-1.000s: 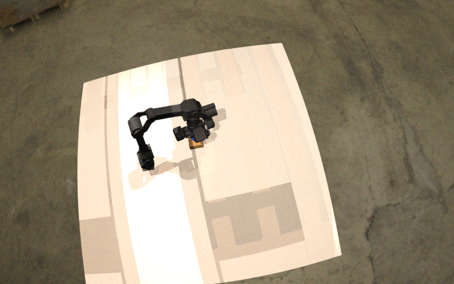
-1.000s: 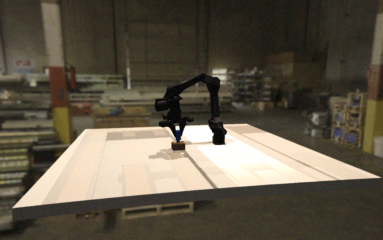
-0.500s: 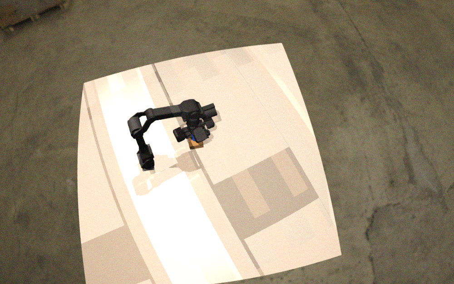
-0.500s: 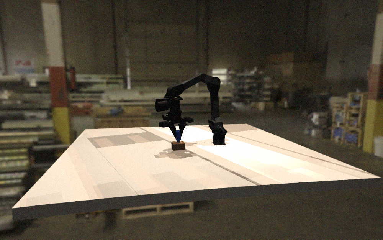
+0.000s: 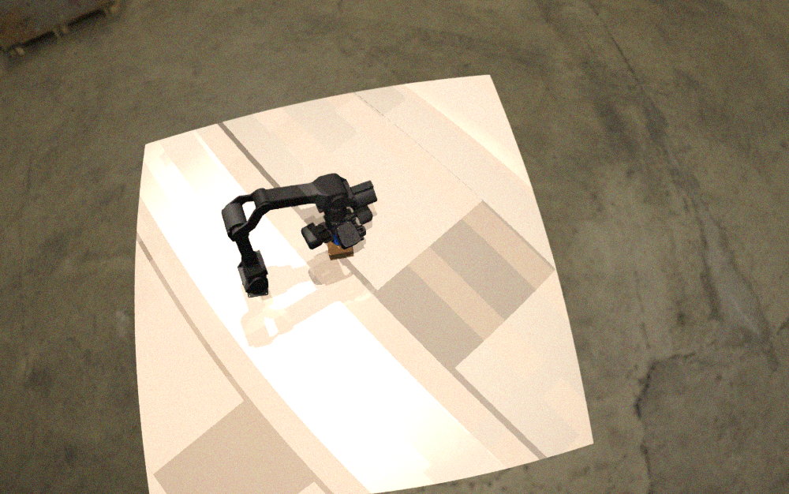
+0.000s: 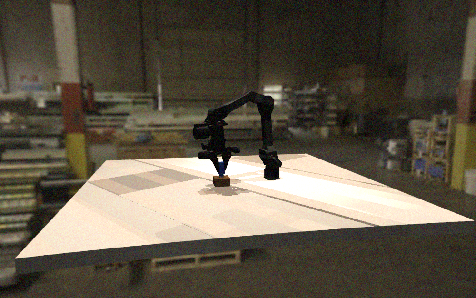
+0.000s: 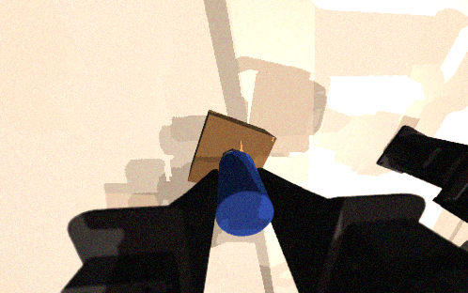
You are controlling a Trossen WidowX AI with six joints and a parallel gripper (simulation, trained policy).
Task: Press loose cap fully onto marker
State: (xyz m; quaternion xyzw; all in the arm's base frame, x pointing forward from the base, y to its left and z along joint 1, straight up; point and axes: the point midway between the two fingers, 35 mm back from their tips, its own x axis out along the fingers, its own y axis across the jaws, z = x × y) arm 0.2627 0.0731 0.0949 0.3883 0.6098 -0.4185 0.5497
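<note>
My gripper tip is now 2 cm below the blue cap. From my gripper tip the other things lie so: holder block: 4 cm below.
</note>
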